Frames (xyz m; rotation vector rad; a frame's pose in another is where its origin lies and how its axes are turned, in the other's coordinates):
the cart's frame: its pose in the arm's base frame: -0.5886 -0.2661 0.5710 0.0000 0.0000 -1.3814
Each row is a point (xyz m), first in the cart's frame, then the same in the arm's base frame.
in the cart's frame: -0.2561 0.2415 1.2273
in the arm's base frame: -0.3996 0.0309 1.7983
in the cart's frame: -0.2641 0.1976 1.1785
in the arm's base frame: -0.4443 0.0305 1.7495
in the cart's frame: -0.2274 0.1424 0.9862
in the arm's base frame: -0.4916 -0.0160 1.5572
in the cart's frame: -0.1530 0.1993 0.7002
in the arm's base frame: -0.4217 -0.0783 1.2712
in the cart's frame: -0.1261 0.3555 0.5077
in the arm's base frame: -0.2632 -0.0753 1.0787
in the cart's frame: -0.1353 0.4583 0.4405
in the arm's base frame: -0.1640 -0.0469 1.0115
